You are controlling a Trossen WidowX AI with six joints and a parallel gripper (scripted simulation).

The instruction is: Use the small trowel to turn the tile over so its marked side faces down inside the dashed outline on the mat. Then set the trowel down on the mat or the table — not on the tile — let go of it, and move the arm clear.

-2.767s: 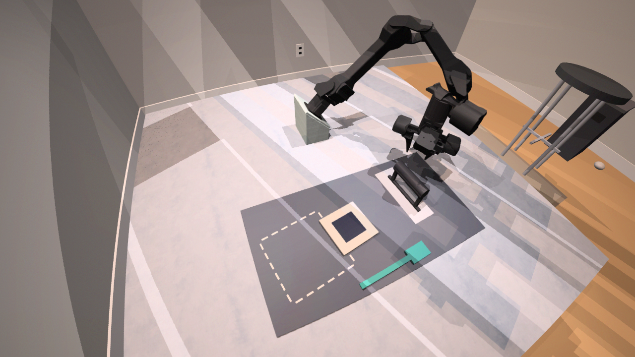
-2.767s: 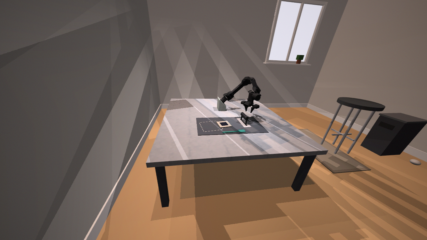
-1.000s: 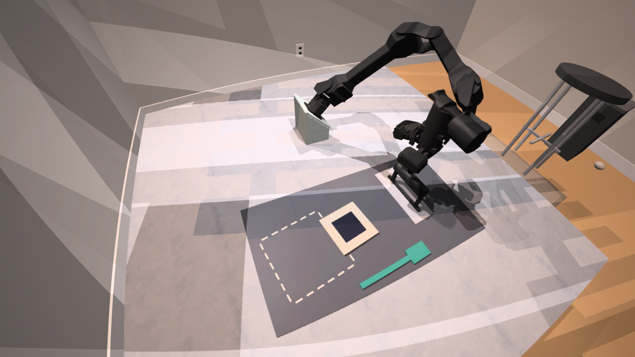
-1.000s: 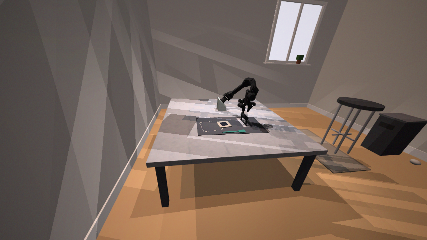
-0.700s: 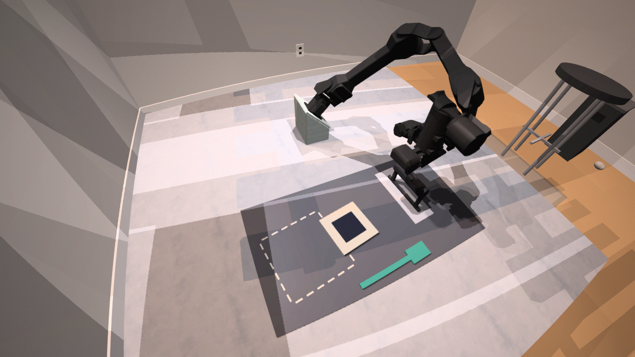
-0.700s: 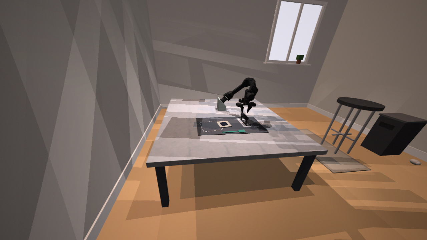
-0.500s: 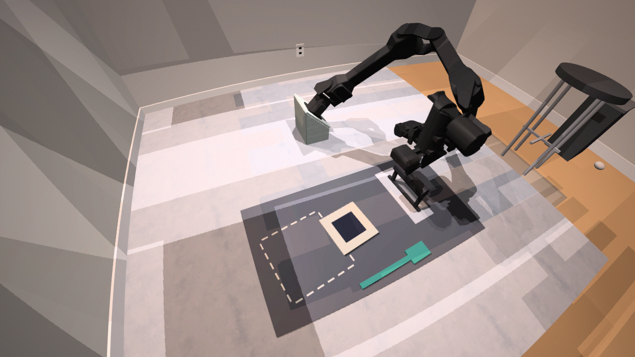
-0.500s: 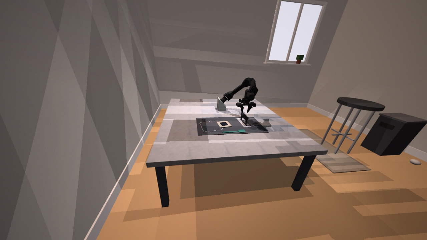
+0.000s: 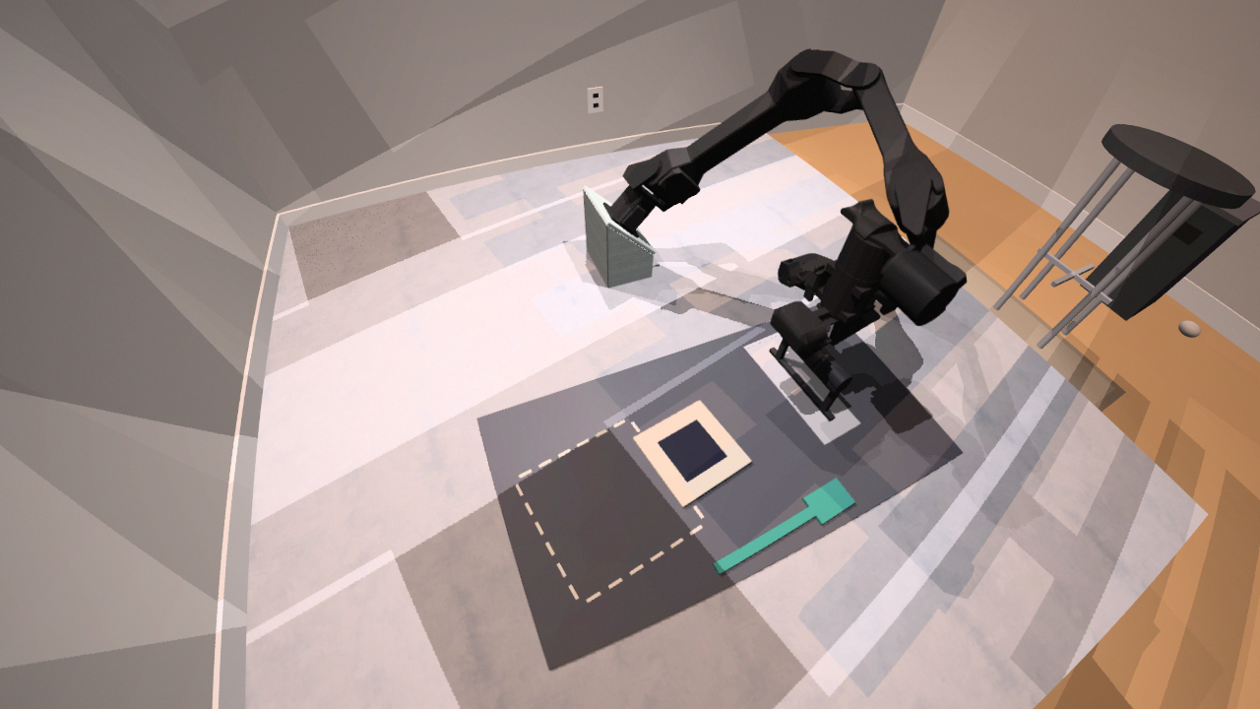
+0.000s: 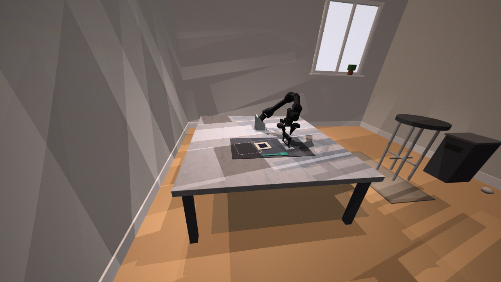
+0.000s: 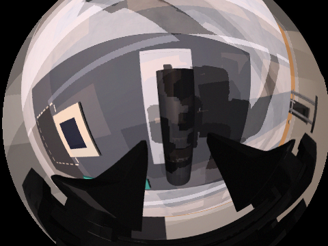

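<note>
My gripper tip is 6 cm short of the dark mat, 15 cm to the left of it and 10 cm above it. From my gripper tip the other things lie so: teal long-handled tool 19 cm ahead, 11 cm to the right, 8 cm below; then square tile 6 cm ahead, 21 cm to the right, 8 cm below.
</note>
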